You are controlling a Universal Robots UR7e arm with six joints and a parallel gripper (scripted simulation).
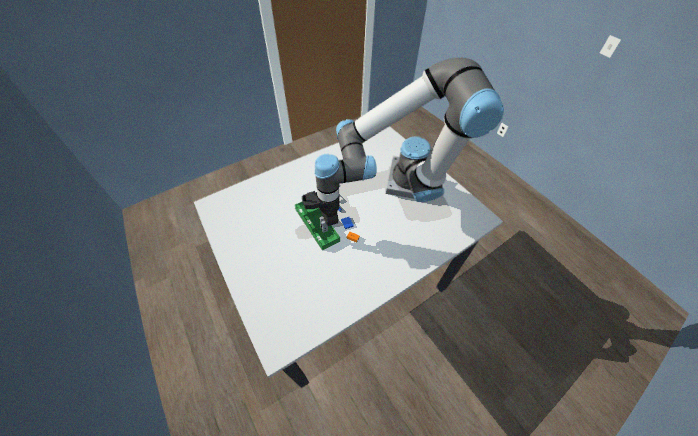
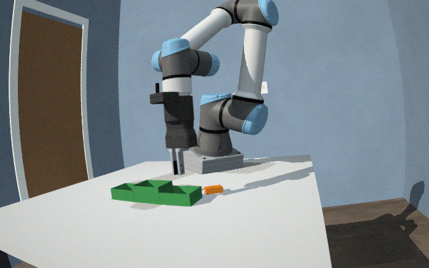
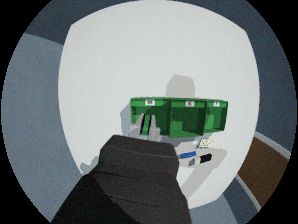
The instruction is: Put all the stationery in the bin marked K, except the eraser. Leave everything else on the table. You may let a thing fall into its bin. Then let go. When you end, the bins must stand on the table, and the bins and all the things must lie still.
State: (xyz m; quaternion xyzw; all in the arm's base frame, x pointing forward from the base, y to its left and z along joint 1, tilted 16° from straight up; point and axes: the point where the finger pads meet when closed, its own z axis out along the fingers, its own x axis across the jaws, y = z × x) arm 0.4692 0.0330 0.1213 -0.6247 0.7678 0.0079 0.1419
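Right now the blue block is 12 cm behind my hand, 2 cm to the right of it and 9 cm below it. The rest, counted from my hand: blue stick 13 cm behind, 12 cm to the right, 8 cm below; orange block 11 cm behind, 6 cm to the left, 8 cm below; three joined green bins 1 cm behind, 9 cm to the right, 7 cm below.
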